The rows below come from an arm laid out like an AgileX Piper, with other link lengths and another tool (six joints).
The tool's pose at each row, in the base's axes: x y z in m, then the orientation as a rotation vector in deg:
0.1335, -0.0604, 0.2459, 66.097, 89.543, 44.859
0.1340, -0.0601, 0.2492, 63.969, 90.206, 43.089
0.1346, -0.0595, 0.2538, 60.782, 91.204, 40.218
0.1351, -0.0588, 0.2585, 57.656, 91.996, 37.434
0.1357, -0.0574, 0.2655, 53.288, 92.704, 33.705
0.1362, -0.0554, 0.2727, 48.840, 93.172, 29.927
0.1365, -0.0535, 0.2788, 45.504, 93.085, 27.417
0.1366, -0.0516, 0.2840, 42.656, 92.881, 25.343
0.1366, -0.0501, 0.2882, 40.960, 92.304, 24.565
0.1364, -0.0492, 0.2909, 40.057, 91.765, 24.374
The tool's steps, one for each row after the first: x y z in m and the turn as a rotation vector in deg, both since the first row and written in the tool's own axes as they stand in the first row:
-0.0009, 0.0032, -0.0005, -0.178, -0.426, -2.427
-0.0019, 0.0077, -0.0013, -0.307, -1.129, -6.182
-0.0028, 0.0123, -0.0022, -0.492, -1.879, -9.821
-0.0039, 0.0192, -0.0038, -0.951, -3.047, -14.764
-0.0045, 0.0265, -0.0055, -1.473, -4.312, -19.769
-0.0047, 0.0327, -0.0071, -2.199, -5.368, -23.299
-0.0047, 0.0380, -0.0086, -2.892, -6.295, -26.271
-0.0047, 0.0422, -0.0099, -3.768, -6.958, -27.734
-0.0048, 0.0449, -0.0110, -4.471, -7.377, -28.359

